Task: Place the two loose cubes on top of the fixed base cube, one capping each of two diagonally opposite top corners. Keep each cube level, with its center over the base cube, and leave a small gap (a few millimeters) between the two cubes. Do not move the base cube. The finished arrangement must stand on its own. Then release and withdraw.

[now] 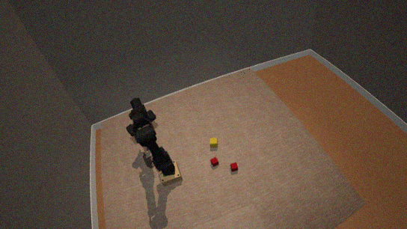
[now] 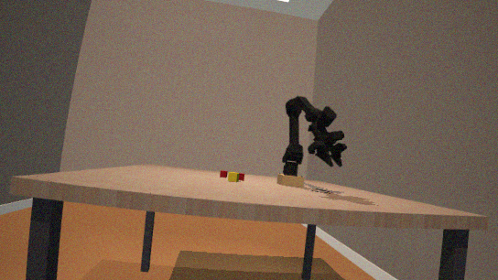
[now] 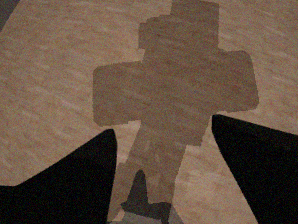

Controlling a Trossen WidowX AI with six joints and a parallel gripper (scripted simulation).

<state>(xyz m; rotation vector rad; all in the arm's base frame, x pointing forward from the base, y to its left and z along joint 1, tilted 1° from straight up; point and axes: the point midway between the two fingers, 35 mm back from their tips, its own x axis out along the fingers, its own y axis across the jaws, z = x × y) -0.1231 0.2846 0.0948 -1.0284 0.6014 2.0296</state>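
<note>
Now: the yellow cube 41 cm ahead of my gripper tip, 17 cm to the right of it and 9 cm below it.
</note>
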